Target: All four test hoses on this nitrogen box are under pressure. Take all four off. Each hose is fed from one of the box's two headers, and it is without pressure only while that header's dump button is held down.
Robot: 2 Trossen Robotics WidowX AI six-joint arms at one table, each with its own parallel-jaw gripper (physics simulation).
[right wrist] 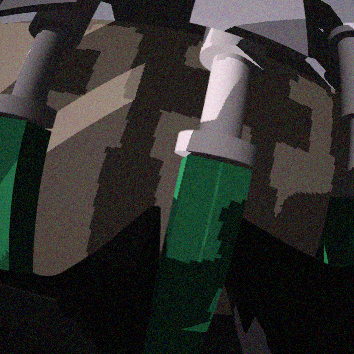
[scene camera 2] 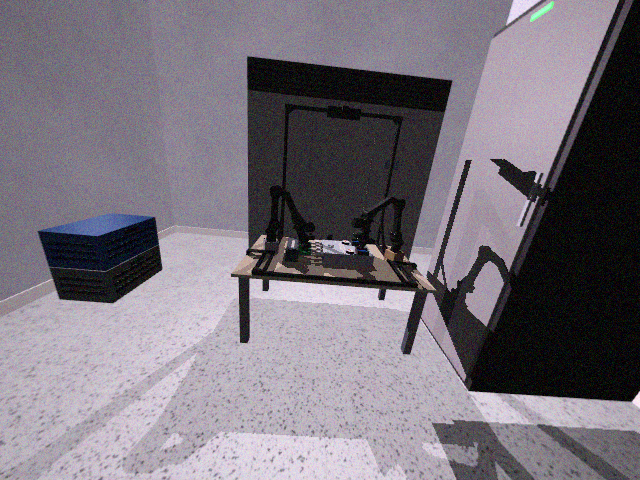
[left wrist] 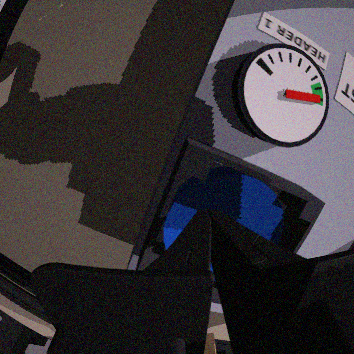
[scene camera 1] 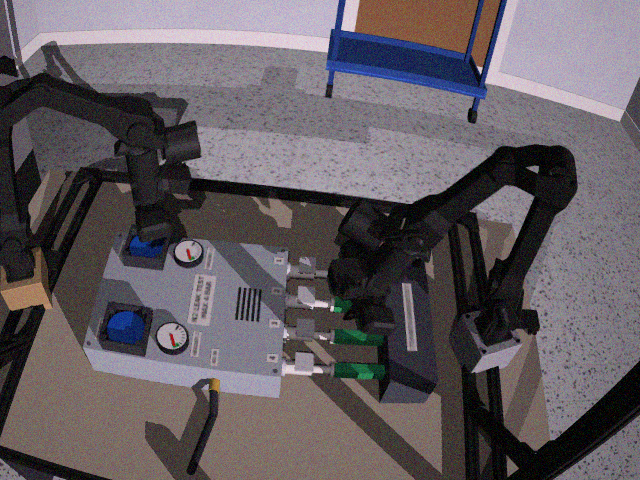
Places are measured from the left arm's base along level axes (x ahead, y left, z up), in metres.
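Pixels of known places: left gripper, fingertip midpoint: (scene camera 2: 361, 249) (left wrist: 206, 218); right gripper, fingertip midpoint: (scene camera 1: 344, 313); left arm's base, link origin: (scene camera 2: 395, 250) (scene camera 1: 20, 268); right arm's base, link origin: (scene camera 2: 270, 240) (scene camera 1: 493, 329).
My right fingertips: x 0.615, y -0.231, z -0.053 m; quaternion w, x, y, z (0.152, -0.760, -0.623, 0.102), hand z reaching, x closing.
For each thing: its middle in the pictures, then the offset to it from my right fingertips. "spot": a spot on its surface instead.
- nitrogen box, surface spot: (scene camera 1: 232, 338) spot: dx -0.219, dy -0.026, dz +0.049 m
- HEADER 1 gauge, surface spot: (left wrist: 280, 117) (scene camera 1: 181, 250) spot: dx -0.260, dy +0.174, dz +0.064 m
- backmost hose, surface spot: (right wrist: 340, 235) spot: dx +0.018, dy +0.059, dz +0.028 m
- dark block, surface spot: (scene camera 1: 405, 390) spot: dx +0.026, dy -0.200, dz +0.021 m
- black pipe with a yellow end, surface spot: (scene camera 1: 214, 385) spot: dx -0.273, dy -0.090, dz +0.018 m
The nitrogen box (scene camera 1: 232, 338) is pale grey. My left gripper (scene camera 1: 153, 236) (left wrist: 206, 218) is shut and empty, its tips over the blue button (scene camera 1: 146, 248) (left wrist: 260, 200) beside the HEADER 1 gauge (scene camera 1: 188, 252) (left wrist: 280, 117); contact is unclear. That needle points into the green band. My right gripper (scene camera 1: 352, 311) (right wrist: 186, 216) is shut on the second green hose from the back (scene camera 1: 340, 304) (right wrist: 207, 195), still joined to its fitting. The two front hoses (scene camera 1: 357, 337) (scene camera 1: 359, 370) are attached. The backmost hose (right wrist: 340, 235) is mostly hidden; a thin grey stretch shows before its green grip.
The other blue button (scene camera 1: 125, 327) and gauge (scene camera 1: 172, 338) are nearer the front. A dark block (scene camera 1: 405, 390) stands at the hoses' far ends. A black pipe with a yellow end (scene camera 1: 214, 385) extends from the box's front. A blue cart (scene camera 1: 403, 77) stands beyond the table.
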